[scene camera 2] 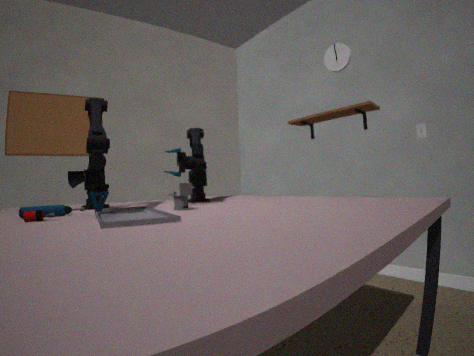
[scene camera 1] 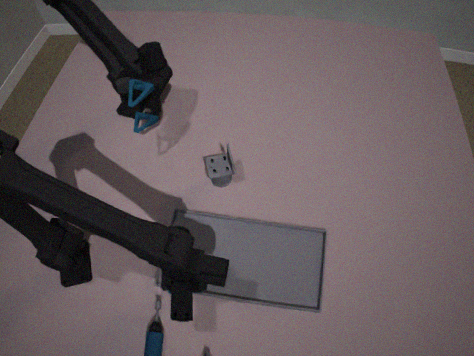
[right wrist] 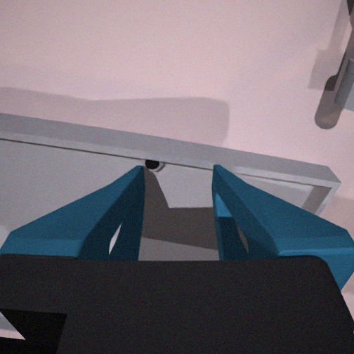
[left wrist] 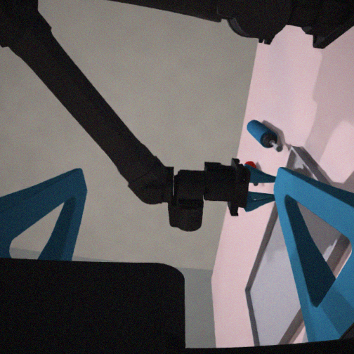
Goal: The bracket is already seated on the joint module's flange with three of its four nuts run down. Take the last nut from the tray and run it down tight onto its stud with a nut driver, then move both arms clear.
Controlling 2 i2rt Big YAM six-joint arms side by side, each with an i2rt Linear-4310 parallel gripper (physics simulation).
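Seen in the pictures: left gripper, fingertip midpoint: (scene camera 2: 164, 161) (scene camera 1: 133, 119); right gripper, fingertip midpoint: (scene camera 2: 98, 211); left arm's base, link origin: (scene camera 2: 198, 201); right arm's base, link origin: (scene camera 1: 76, 263).
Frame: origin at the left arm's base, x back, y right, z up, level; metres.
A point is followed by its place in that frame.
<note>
The grey bracket (scene camera 1: 218, 165) @(y 0.186, x -0.393, z 0.066 m) (scene camera 2: 184, 189) @(y 0.175, x -0.432, z 0.084 m) sits on the joint module (scene camera 1: 222, 181) @(y 0.209, x -0.412, z 0.027 m) (scene camera 2: 180, 202) @(y 0.192, x -0.424, z 0.032 m); four dark spots show on its plate, nuts and bare stud indistinguishable. The nut (right wrist: 153, 164) lies in the tray (scene camera 1: 280, 262) @(y 0.376, x -0.634, z 0.004 m) (scene camera 2: 140, 223) @(y 0.369, x -0.748, z 0.005 m) (left wrist: 270, 300) (right wrist: 280, 165) against its wall. My right gripper (scene camera 2: 98, 206) @(y 0.518, x -0.438, z 0.015 m) (left wrist: 280, 188) (right wrist: 178, 175) is partly open and empty over the tray; the nut appears just beyond its picture-left fingertip. Its fingers are hidden in scene camera 1. My left gripper (scene camera 1: 140, 107) (scene camera 2: 167, 162) @(y 0.219, x -0.182, z 0.221 m) is wide open and empty, raised beyond the bracket.
A blue-handled nut driver (scene camera 1: 154, 341) @(y 0.675, x -0.422, z 0.040 m) (scene camera 2: 45, 210) @(y 0.715, x -0.450, z 0.025 m) (left wrist: 260, 133) lies near the tray's corner; its metal tip (right wrist: 346, 87) shows at the right wrist view's edge. A red driver (scene camera 2: 33, 216) @(y 0.715, x -0.571, z 0.018 m) (left wrist: 250, 165) lies close by. The right arm (scene camera 1: 100, 215) @(y 0.540, x -0.349, z 0.395 m) spans the tray's left side.
</note>
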